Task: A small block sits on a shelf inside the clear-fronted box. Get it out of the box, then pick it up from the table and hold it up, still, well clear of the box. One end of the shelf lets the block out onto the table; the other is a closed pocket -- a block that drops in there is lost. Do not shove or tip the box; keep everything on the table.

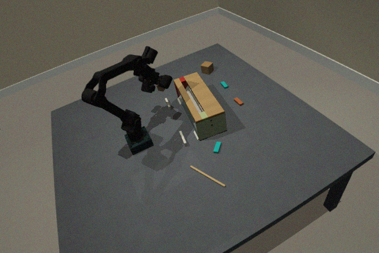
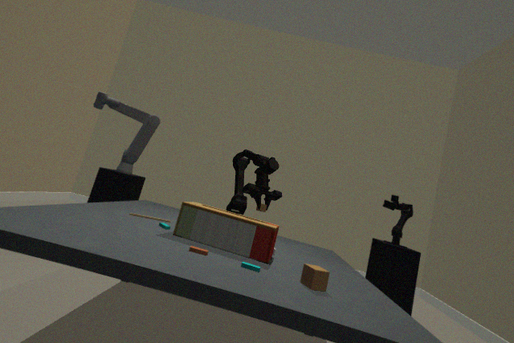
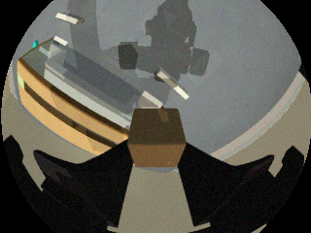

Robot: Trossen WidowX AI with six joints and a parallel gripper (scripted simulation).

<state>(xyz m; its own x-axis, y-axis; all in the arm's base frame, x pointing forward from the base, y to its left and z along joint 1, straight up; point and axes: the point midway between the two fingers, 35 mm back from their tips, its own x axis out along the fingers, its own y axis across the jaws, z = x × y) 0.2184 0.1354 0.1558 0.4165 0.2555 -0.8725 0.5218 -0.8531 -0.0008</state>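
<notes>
The tan block lies 10 mm to the right of my gripper tip, 10 mm behind it and 10 mm above it. The rest, counted from my gripper tip: larger tan cube 350 mm ahead, 220 mm to the left, 140 mm below; box 110 mm to the right, 110 mm below, 90 mm ahead; wooden stick 490 mm to the right, 170 mm below, 30 mm behind.
</notes>
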